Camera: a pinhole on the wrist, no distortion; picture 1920 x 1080 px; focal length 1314.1 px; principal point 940.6 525.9 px. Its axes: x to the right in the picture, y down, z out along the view. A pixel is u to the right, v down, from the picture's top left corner.
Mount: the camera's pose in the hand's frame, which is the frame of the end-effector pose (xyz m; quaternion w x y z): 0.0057 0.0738 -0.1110 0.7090 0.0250 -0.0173 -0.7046
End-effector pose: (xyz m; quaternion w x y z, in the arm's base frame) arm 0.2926 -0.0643 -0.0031 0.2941 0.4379 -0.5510 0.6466
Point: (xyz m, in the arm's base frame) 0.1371 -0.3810 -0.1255
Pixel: 280 562
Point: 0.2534 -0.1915 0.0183
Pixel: 1057 863
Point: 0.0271 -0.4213 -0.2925
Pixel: outside the picture
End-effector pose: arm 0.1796 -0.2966 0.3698 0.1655 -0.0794 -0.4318 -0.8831
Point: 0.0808 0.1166 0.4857
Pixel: 1600 670
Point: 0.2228 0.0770 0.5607
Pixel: 1253 414
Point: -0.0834 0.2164 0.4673
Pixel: 1828 950
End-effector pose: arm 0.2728 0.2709 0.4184 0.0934 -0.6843 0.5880 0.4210
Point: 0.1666 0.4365 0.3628
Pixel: 1135 244
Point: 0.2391 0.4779 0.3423
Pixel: 1484 167
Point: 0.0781 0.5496 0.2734
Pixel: 1026 326
